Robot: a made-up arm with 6 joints. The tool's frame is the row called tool. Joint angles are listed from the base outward. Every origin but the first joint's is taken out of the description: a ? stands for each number. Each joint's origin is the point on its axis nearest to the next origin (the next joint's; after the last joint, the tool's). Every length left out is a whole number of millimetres.
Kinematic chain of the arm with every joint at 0, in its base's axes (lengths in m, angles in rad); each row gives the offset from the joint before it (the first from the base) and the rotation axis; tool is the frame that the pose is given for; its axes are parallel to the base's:
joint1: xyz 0 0 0.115 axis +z
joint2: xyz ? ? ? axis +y
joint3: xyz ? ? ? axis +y
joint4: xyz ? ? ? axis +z
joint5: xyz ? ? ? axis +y
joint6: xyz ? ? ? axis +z
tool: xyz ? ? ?
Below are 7 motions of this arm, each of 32 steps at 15 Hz.
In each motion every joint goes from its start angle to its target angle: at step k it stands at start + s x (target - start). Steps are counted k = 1, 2, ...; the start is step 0. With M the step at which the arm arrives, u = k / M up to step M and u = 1 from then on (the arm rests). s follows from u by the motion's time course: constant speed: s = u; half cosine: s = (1 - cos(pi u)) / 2; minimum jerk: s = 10 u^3 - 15 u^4 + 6 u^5.
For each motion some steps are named. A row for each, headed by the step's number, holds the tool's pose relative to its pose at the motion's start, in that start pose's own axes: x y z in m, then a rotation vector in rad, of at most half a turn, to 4 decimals.
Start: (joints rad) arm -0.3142 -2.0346 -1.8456 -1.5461 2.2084 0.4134
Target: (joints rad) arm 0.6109 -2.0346 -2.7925 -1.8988 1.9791 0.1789
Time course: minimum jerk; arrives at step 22
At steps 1, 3, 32:
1: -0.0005 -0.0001 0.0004 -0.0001 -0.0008 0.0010
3: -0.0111 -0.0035 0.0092 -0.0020 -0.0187 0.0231
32: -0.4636 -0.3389 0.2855 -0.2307 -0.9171 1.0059

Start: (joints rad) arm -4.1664 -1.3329 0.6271 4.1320 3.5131 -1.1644
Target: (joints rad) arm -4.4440 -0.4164 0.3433 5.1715 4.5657 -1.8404
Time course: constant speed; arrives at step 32
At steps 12, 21, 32:
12: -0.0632 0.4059 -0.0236 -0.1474 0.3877 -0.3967
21: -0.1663 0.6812 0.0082 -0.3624 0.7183 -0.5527
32: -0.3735 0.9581 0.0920 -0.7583 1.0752 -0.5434

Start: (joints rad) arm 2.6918 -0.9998 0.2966 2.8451 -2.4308 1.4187
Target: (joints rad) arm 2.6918 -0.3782 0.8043 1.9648 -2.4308 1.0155
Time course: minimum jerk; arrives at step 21
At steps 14, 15, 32:
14: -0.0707 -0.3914 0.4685 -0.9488 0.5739 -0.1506
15: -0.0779 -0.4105 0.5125 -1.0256 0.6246 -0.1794
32: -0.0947 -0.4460 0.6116 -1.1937 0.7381 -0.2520

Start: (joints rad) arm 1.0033 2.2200 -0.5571 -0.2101 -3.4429 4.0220
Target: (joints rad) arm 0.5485 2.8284 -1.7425 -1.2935 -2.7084 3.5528
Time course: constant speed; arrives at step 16
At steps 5, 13, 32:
5: 0.1120 0.0218 0.1444 0.0120 -0.1732 0.2217
13: 0.1538 0.0305 0.4235 0.2090 -0.6615 0.5483
32: 0.1328 0.0236 0.5246 0.3548 -0.8795 0.6523

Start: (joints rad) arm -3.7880 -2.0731 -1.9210 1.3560 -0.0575 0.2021
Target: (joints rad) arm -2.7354 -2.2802 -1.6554 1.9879 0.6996 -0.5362
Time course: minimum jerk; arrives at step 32
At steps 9, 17, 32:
9: -0.0495 -0.0172 0.0277 0.0217 0.2143 -0.1113
17: -0.1778 -0.0306 0.1235 0.0191 0.8642 -0.4315
32: -0.2703 0.0079 0.2375 -0.0845 1.5446 -0.6630

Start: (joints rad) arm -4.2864 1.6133 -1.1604 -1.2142 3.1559 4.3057
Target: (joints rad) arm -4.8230 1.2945 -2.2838 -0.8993 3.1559 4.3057
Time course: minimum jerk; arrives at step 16
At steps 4, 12, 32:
4: 0.0717 -0.0088 -0.0266 0.0904 -0.1208 0.0170
12: 0.5447 0.0334 -0.0402 1.0485 -0.7017 0.2473
32: 0.5899 0.0442 -0.0251 1.1996 -0.7222 0.2867

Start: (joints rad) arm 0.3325 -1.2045 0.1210 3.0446 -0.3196 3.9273
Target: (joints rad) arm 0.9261 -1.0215 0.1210 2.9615 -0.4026 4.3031
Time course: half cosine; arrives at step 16
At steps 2, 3, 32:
2: -0.0114 -0.0286 0.0047 0.0197 -0.0028 0.0274
3: -0.0245 -0.0635 0.0096 0.0434 -0.0064 0.0610
32: -0.1162 -0.7582 -0.0392 0.4753 -0.1100 0.7626

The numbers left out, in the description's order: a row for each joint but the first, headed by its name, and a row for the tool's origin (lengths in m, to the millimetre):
joint2: 0 0.033 0
joint3: 0 0 0.947
joint4: 0 0 0.359
joint5: 0 0 0
joint6: 0 0 0.138
tool: 0 0 0

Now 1 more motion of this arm.
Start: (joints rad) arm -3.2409 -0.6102 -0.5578 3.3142 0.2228 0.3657
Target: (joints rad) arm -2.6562 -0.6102 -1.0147 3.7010 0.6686 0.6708
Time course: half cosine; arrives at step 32
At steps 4, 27, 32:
4: 0.0212 0.0146 0.0024 -0.0068 0.0432 0.0303
27: 0.4779 0.3804 -0.1737 0.0139 1.1417 0.5196
32: 0.5012 0.4018 -0.1994 0.0295 1.2155 0.5339

